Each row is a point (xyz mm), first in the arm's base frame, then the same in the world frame.
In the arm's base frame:
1: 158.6 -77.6 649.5
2: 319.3 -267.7 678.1
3: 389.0 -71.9 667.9
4: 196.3 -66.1 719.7
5: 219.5 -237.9 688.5
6: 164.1 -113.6 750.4
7: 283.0 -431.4 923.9
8: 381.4 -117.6 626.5
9: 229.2 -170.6 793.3
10: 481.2 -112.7 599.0
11: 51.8 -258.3 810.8
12: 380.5 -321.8 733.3
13: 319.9 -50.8 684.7
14: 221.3 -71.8 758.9
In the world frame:
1: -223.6 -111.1 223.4
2: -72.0 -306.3 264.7
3: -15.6 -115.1 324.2
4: -214.1 -117.0 303.1
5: -170.7 -277.4 244.8
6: -252.1 -169.5 308.7
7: -182.9 -521.4 437.8
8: -5.2 -149.8 273.8
9: -203.0 -236.4 358.3
10: 97.4 -140.9 285.9
11: -369.2 -321.7 290.7
12: -31.2 -373.0 324.6
13: -87.4 -96.8 319.3
14: -204.4 -132.1 346.3

